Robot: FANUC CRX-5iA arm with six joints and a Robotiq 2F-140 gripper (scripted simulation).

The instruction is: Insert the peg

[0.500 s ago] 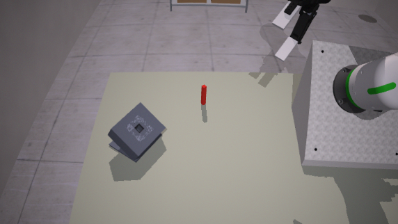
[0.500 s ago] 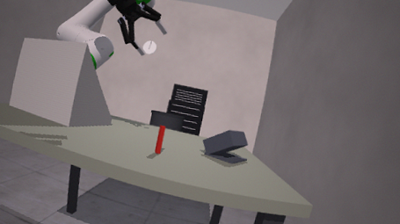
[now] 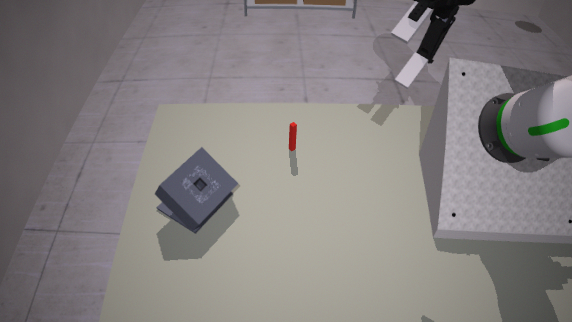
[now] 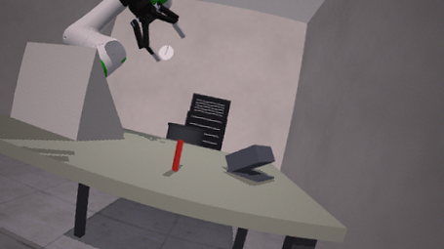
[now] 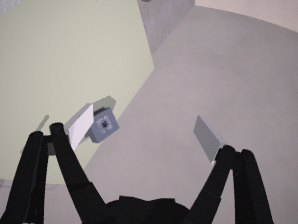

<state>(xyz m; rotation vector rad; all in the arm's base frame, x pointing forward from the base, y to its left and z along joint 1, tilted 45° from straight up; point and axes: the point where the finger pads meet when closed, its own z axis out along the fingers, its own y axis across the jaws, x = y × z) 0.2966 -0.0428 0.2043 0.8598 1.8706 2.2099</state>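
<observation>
The red peg lies 180 mm ahead of my hand, 170 mm to the right of it and 340 mm below it. From my hand the other things lie so: flat grey base: 370 mm ahead, 30 mm to the left, 380 mm below.
</observation>
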